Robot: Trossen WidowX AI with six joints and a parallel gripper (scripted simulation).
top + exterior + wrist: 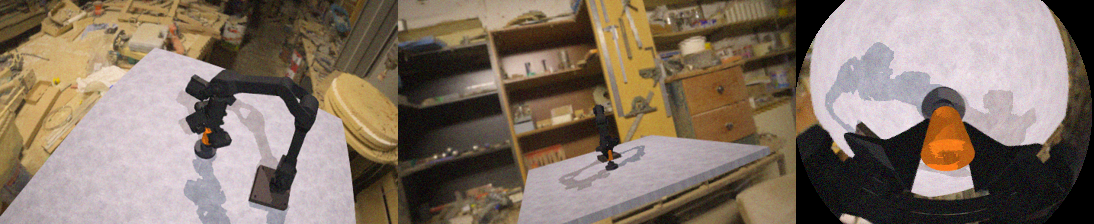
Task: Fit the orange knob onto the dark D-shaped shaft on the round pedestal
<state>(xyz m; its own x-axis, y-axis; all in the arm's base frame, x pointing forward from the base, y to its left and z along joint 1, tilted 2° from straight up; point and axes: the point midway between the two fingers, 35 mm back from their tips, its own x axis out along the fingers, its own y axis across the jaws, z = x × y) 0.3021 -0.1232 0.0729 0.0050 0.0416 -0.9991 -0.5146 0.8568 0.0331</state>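
My gripper tip is now 10 mm past the round dark pedestal and 40 mm above it. The rest, counted from my gripper tip: orange knob (20 mm above).
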